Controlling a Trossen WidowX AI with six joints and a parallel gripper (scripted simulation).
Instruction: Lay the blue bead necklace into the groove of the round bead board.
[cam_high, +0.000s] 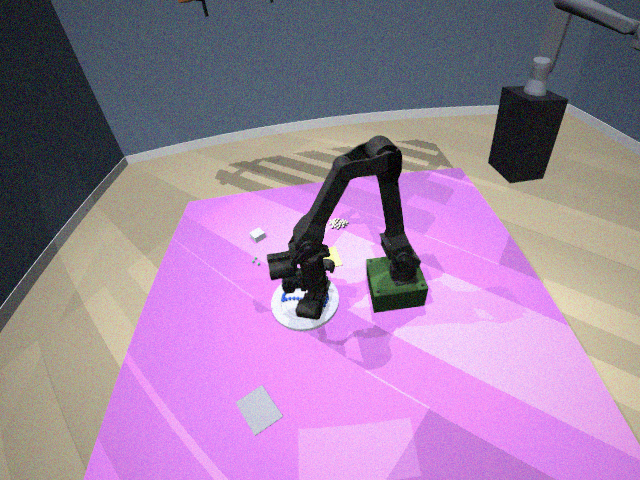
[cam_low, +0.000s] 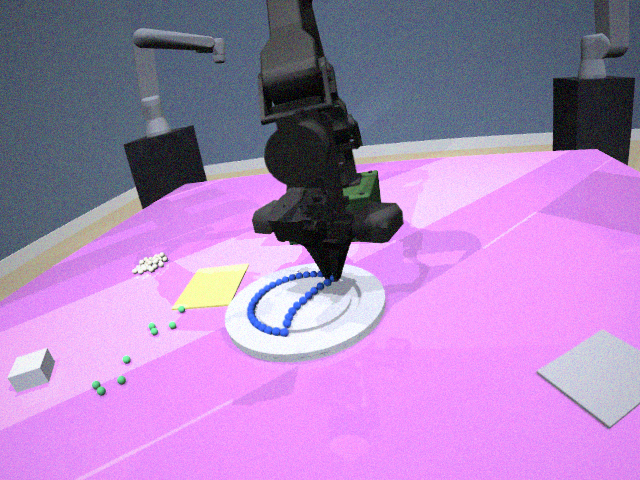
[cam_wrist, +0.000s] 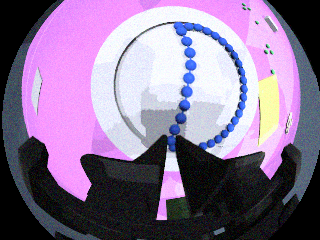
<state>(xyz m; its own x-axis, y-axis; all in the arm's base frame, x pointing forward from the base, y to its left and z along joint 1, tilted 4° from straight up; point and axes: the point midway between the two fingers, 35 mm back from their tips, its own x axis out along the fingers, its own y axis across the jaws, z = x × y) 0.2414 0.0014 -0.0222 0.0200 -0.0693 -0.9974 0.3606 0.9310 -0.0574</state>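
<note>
Now: the round white bead board 40 mm ahead of my gripper tip, 30 mm to the right of it and 10 mm below it. The rest, counted from my gripper tip: yellow sheet 30 mm behind, 190 mm to the right, 10 mm below; then grey tile 180 mm ahead, 270 mm to the left, 10 mm below; then cube 190 mm ahead, 360 mm to the right.
</note>
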